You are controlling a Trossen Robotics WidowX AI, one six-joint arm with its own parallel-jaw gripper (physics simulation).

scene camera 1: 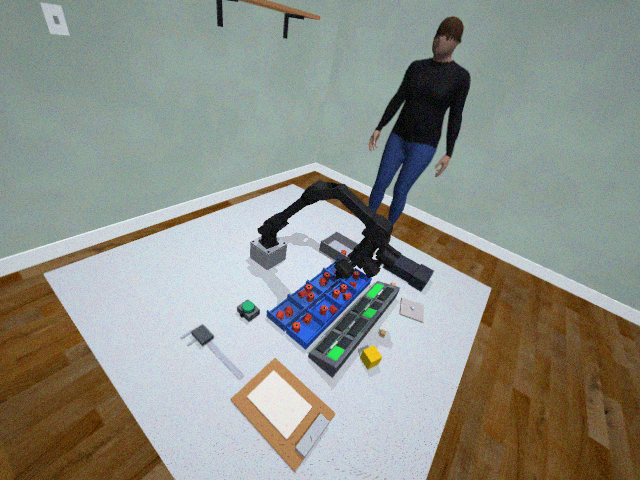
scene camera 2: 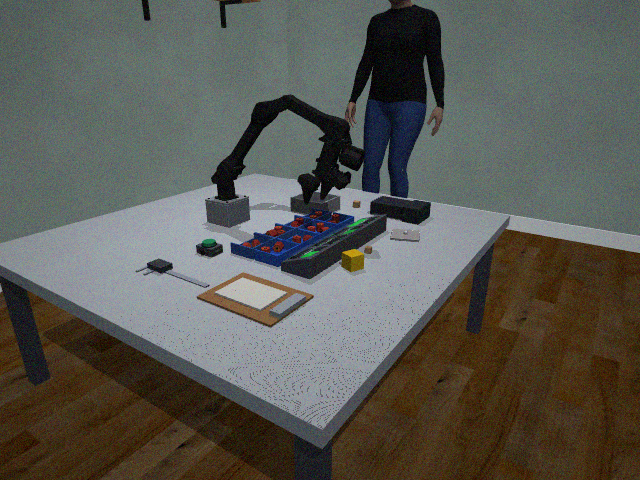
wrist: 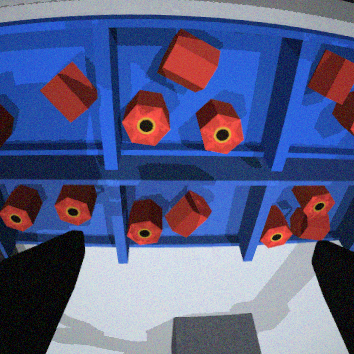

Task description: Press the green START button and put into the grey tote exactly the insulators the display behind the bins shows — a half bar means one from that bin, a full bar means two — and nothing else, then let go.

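Note:
My gripper (scene camera 1: 355, 269) (scene camera 2: 315, 200) (wrist: 201, 248) is open and empty, above the blue bins (scene camera 1: 305, 341) (scene camera 2: 258, 256) (wrist: 111, 120). The bins stand in two rows and hold red insulators, some upright, some on their sides. The grey tote (scene camera 1: 327, 251) (scene camera 2: 296, 205) stands past the far end of the bins; one red insulator (scene camera 1: 343, 252) shows inside it in scene camera 1. The display (scene camera 1: 334, 366) (scene camera 2: 305, 268) shows three green patches, the far one larger. I cannot tell half from full surely. The green START button (scene camera 1: 248, 306) (scene camera 2: 208, 242) is left of the bins.
A black box (scene camera 1: 410, 271) (scene camera 2: 400, 209) stands beyond the display. A yellow cube (scene camera 1: 371, 357) (scene camera 2: 353, 260), small wooden cubes and a flat plate (scene camera 1: 412, 310) (scene camera 2: 405, 235) lie right of it. A caliper (scene camera 1: 202, 334) (scene camera 2: 159, 265) and clipboard (scene camera 1: 258, 380) (scene camera 2: 208, 296) lie nearer. A person stands behind.

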